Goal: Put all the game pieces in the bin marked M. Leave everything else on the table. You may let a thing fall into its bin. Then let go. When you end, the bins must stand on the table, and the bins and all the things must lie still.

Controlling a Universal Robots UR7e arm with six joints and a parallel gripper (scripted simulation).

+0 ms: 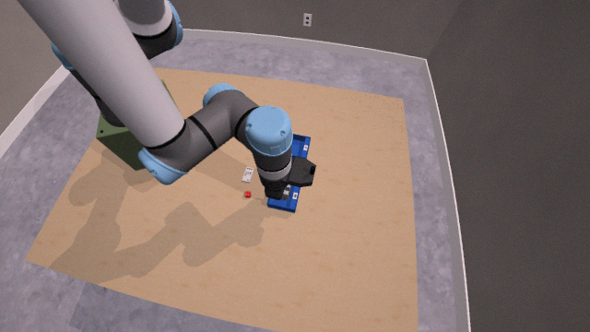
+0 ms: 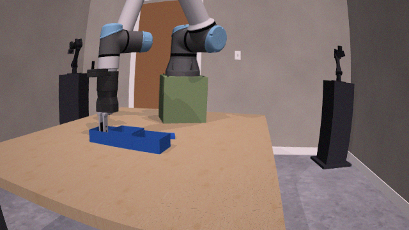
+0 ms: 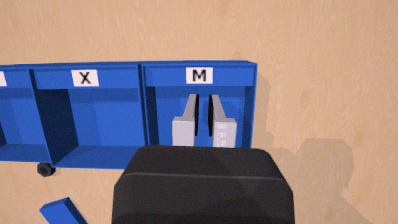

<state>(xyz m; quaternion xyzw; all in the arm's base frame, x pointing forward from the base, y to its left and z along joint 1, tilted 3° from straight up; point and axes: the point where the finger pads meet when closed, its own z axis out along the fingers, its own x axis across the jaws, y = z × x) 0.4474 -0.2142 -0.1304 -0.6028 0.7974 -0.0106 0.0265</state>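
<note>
My gripper is now 2 cm short of the blue three-part bin, 9 cm to the right of it and 2 cm above it. Round my hand: red die (12 cm behind, 1 cm to the left, 3 cm below); flat blue tile (10 cm behind, 20 cm to the left, 4 cm below); white domino (12 cm behind, 8 cm to the left, 4 cm below).
</note>
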